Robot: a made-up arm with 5 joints.
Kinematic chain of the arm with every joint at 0, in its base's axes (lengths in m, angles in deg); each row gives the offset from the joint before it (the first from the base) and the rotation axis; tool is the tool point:
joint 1: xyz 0 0 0.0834 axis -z
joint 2: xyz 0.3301 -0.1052 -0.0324 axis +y
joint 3: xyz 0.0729 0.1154 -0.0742 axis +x
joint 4: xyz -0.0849 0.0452 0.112 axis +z
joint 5: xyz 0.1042 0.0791 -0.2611 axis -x
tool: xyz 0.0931 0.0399 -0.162
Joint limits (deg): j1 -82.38..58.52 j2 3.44..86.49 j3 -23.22..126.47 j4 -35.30..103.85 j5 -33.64..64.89
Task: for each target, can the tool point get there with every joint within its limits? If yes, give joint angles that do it. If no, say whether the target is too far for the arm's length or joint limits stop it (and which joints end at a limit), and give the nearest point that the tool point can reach.
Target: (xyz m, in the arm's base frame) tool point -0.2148 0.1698 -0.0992
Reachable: yes | joints -46.25 78.58 2.04 38.27 4.25
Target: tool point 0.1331 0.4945 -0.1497
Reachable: yes | joints -32.62 57.80 71.88 -7.42 9.04
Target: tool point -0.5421 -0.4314 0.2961
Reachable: no: joint limits stop it (at a limit: joint 1, joint 2) | nearest point -0.2352 -0.0588 0.1552 | short by 0.503 m
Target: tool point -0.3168 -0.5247 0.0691
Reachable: no: joint limits stop it (at a limit: joint 1, joint 3) | nearest point -0.1676 -0.1177 0.0605 | short by 0.434 m
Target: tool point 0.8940 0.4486 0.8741
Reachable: no: too far | nearest point 0.4957 0.2488 0.3235 | short by 0.708 m
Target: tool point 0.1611 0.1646 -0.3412
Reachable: yes | joints 7.13 47.80 -8.98 7.94 -11.91
